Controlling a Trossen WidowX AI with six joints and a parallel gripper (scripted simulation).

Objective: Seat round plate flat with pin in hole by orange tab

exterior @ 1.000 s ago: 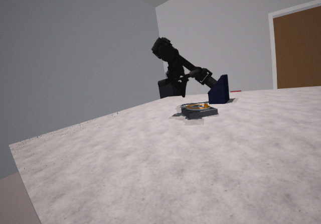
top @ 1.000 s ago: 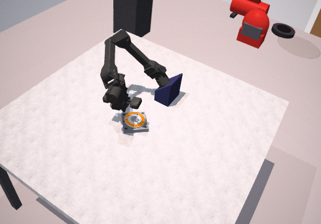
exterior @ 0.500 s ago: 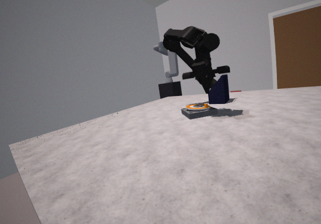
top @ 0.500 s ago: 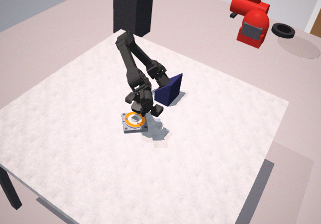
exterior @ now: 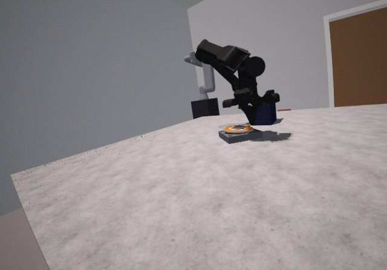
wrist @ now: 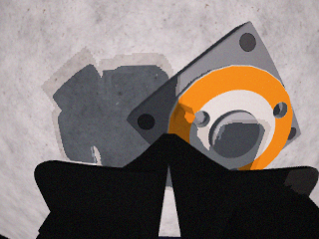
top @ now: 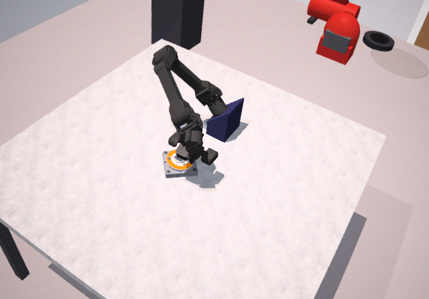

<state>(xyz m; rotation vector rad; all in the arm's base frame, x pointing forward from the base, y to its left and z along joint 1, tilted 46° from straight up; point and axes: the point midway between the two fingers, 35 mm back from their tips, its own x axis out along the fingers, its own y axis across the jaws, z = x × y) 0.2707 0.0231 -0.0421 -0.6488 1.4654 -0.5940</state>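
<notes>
Right now my gripper tip is 30 mm to the left of the plate, 10 mm short of it and 10 mm above it. Also, from my gripper tip: grey square base 50 mm to the right, 20 mm below.
</notes>
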